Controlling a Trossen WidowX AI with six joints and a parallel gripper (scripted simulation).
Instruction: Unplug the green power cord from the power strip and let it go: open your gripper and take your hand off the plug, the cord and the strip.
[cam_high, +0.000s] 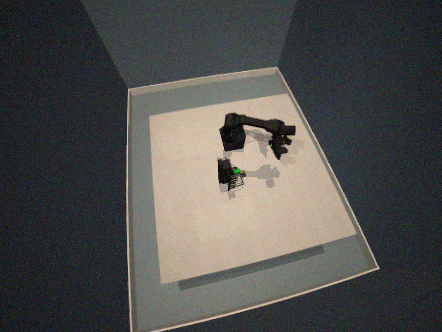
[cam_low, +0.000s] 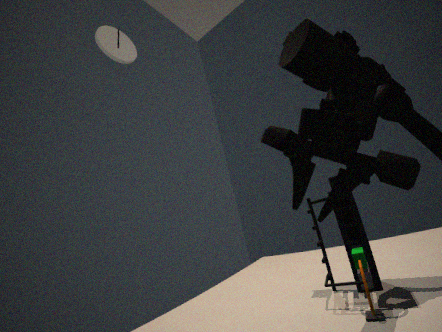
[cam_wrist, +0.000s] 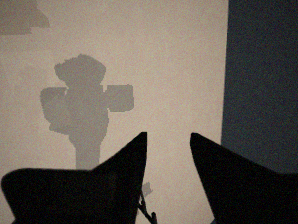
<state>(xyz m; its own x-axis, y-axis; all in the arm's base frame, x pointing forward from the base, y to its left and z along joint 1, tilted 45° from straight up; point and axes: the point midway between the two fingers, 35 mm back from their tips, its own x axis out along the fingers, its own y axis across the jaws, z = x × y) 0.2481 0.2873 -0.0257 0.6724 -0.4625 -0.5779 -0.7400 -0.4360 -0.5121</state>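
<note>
Right now the green plug is 270 mm to the right of my gripper tip and 120 mm below it.
</note>
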